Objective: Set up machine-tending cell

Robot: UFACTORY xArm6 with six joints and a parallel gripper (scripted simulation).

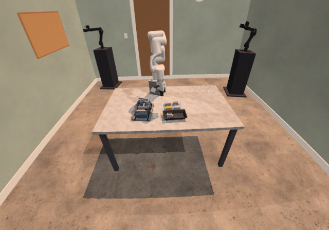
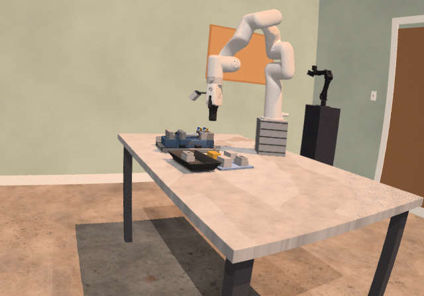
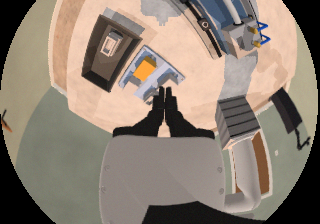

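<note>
My gripper is now 70 mm to the right of the brass blank and 170 mm above it. The rest, counted from my hand: blue vise: 70 mm ahead, 190 mm to the right, 160 mm below.
</note>
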